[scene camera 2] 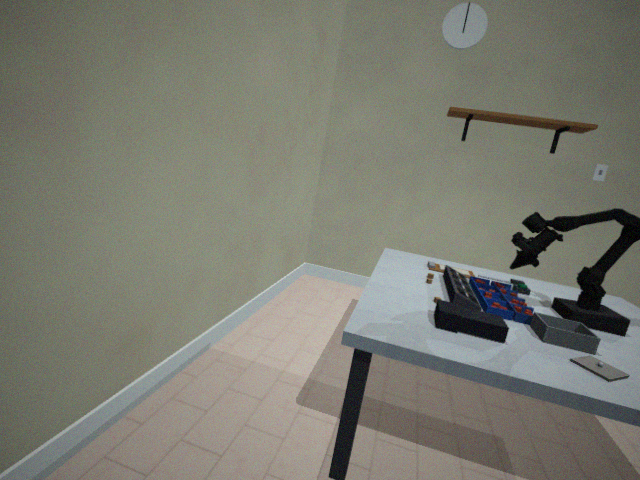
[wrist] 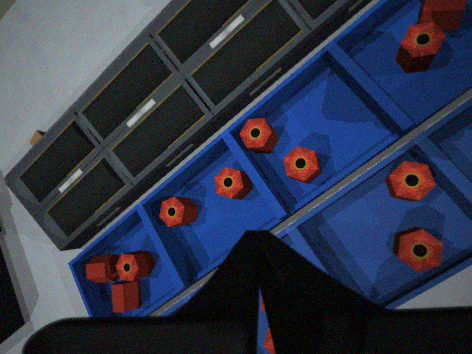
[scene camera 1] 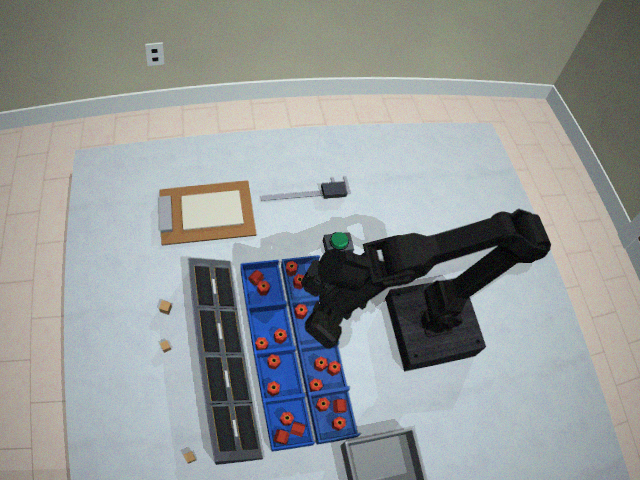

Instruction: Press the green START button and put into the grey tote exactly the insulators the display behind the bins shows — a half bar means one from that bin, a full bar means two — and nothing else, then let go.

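Note:
My gripper (scene camera 1: pixel 321 332) (scene camera 2: pixel 517 263) (wrist: pixel 256 241) is shut and empty. It hangs above the right column of the blue bins (scene camera 1: pixel 268 324) (scene camera 2: pixel 499 301) (wrist: pixel 340 105), near its second compartment. Red hexagonal insulators lie in the bins; in the wrist view two (wrist: pixel 258 134) (wrist: pixel 302 164) share one compartment and two more (wrist: pixel 232 182) (wrist: pixel 178 211) share the one beside it. The green START button (scene camera 1: pixel 339 239) (scene camera 2: pixel 522 287) stands behind the bins, under my arm. The grey display (scene camera 1: pixel 215 308) (wrist: pixel 180 75) lies left of the bins, all its panels dark. The grey tote (scene camera 1: pixel 377 435) (scene camera 2: pixel 549 329) stands at the front.
A brown clipboard (scene camera 1: pixel 209 234) with paper and a grey caliper (scene camera 1: pixel 309 191) lie at the back. Small wooden cubes (scene camera 1: pixel 165 306) (scene camera 1: pixel 165 345) (scene camera 1: pixel 189 455) lie left of the display. The robot's black base (scene camera 1: pixel 434 333) stands right of the bins.

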